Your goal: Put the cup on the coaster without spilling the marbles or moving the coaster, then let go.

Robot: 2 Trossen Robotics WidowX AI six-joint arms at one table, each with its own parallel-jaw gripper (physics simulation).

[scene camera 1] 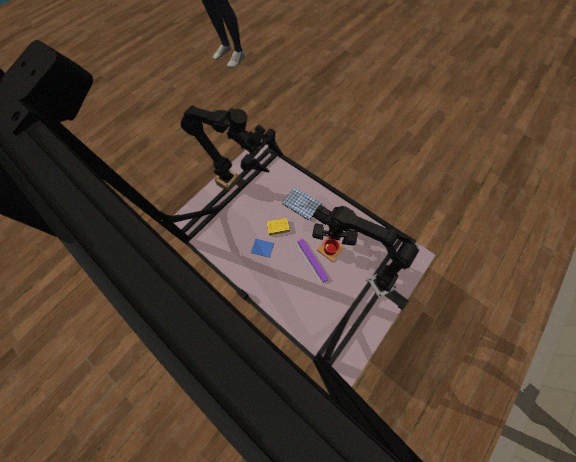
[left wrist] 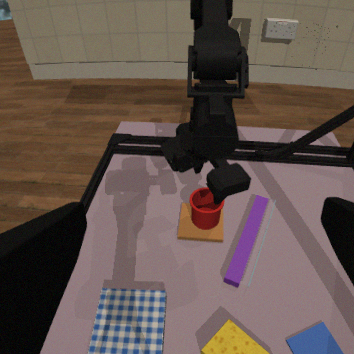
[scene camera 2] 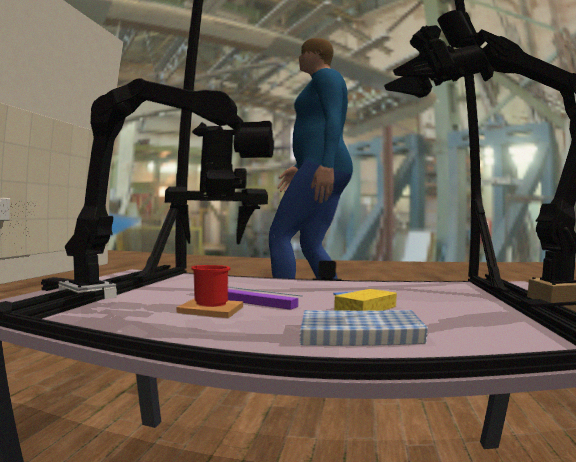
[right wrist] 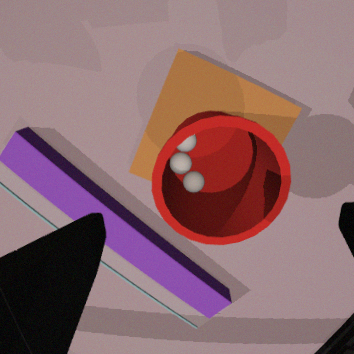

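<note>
The red cup stands upright on the orange-brown square coaster. In the right wrist view, grey marbles lie inside the cup; three show. My right gripper points down, open and empty, above the cup and clear of its rim. Its two fingertips show at the sides of the right wrist view. My left gripper is open and empty, raised high, far from the cup. The cup hides part of the coaster.
A purple bar lies beside the coaster, with a thin clear strip along it. A yellow sponge, a blue square and a blue-checked cloth block lie farther off.
</note>
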